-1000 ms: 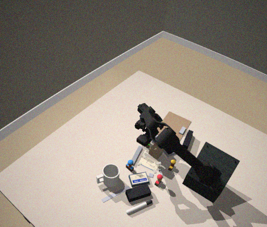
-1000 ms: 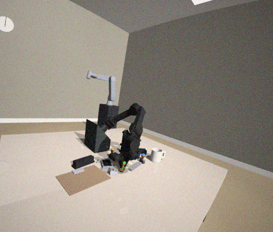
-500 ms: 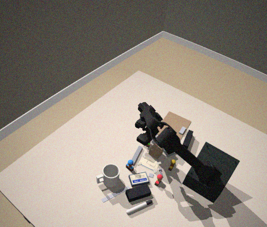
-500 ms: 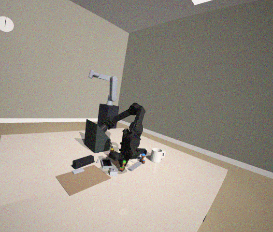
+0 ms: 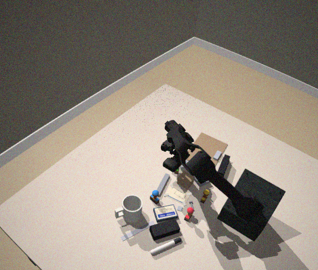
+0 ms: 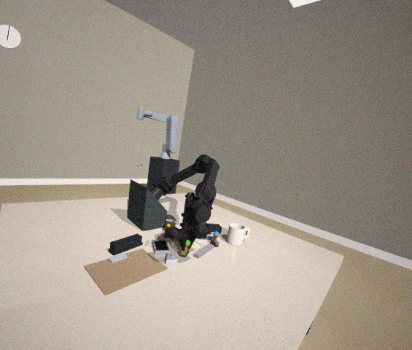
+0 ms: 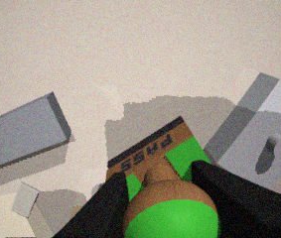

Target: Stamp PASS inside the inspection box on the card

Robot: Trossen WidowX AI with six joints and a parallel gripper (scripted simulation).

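The ink pad lies 110 mm behind my gripper tip, 30 mm to the right of it and 30 mm below it. From my gripper tip the other things lie so: cardboard box: 60 mm behind, 30 mm to the left, 10 mm below; green stamp: right at my gripper tip; grey bar: 20 mm ahead, 100 mm to the left, 30 mm below.
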